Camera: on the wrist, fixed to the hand. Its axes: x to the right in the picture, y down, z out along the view.
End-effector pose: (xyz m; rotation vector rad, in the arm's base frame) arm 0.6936 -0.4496 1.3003 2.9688 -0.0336 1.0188
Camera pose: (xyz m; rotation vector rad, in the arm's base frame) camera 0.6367 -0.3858 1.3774 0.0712 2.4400 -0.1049
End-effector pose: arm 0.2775 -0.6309 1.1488 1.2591 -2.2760 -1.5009
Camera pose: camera 0.3625 -0.7085 1.1449 -1.7592 -1.0114 0.2468
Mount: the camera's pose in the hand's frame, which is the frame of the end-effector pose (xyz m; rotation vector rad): 0.0012 -0.0629 -0.0964 -0.0607 -0.1321 -3.1318
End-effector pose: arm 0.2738 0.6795 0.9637 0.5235 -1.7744 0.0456
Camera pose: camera 0.3848 0.6518 0.9762 -2.3624 -0.6181 1.9564
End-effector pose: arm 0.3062 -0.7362 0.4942 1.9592 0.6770 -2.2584
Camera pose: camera 0.3738 -0.6433 0.5021 0.5543 -1.4433 0.1396
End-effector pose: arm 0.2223 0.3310 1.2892 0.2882 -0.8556 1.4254
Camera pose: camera 0.3141 0.3836 1.2438 0.9030 0.1979 -1.5520
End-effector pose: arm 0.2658 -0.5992 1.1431 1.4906 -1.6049 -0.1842
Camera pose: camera 0.3768 -0.5730 1.1586 -1.9034 -1.7366 1.4647
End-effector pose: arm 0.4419 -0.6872 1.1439 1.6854 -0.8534 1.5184
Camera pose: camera 0.4436 -0.5721 1.1469 0.8146 1.4531 -0.8927
